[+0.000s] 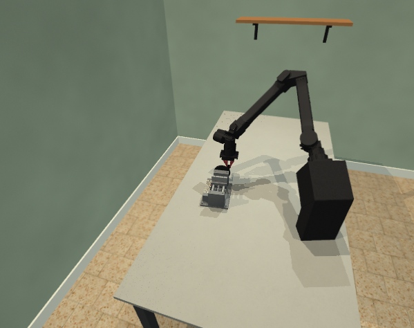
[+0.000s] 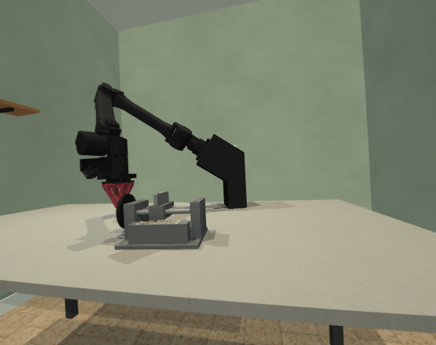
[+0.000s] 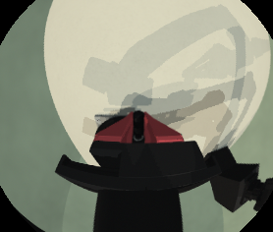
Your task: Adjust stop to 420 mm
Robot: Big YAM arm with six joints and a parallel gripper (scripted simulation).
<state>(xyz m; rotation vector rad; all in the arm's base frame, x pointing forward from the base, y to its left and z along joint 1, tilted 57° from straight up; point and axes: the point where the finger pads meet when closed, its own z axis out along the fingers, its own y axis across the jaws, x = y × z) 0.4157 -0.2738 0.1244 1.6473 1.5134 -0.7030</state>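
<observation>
The sliding stop block lies 6 cm ahead of my hand and 14 cm to the left of it.
</observation>
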